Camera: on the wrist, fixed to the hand. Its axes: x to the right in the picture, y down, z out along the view.
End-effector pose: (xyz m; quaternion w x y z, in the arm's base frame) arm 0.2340 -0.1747 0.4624 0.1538 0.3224 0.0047 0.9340
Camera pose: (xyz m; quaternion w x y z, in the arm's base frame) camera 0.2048 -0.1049 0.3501 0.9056 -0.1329 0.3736 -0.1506
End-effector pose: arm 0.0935 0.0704 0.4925 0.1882 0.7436 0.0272 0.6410
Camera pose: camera -0.0057 0.1561 0.4584 0.5954 -0.1341 0.7832 -0.1188
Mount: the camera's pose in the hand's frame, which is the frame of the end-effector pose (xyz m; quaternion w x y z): -0.0255 -0.0703 -0.1129 0.0425 -0.0373 -0.1288 0.9901
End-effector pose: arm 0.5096 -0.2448 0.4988 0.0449 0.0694 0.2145 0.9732
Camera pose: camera 0.5214 -0.2307 0.3646 0.9314 -0.3390 0.1017 -0.0849
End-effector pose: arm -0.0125 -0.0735 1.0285 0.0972 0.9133 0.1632 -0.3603
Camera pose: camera 0.0148 0.0192 1.1233 0.4159 0.1504 -0.8964 -0.0306
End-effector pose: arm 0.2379 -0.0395 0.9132 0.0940 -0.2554 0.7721 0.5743
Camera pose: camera 0.3117 -0.1525 0.9018 0.4747 -0.8240 -0.2521 -0.1792
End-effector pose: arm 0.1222 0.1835 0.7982 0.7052 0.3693 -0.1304 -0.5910
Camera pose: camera 0.1336 0.2466 0.6789 0.6121 -0.2158 -0.4400 0.6207
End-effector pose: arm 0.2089 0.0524 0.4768 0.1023 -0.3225 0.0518 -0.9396
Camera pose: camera 0.1478 0.1301 0.3843 0.9292 -0.0873 0.3434 0.1048
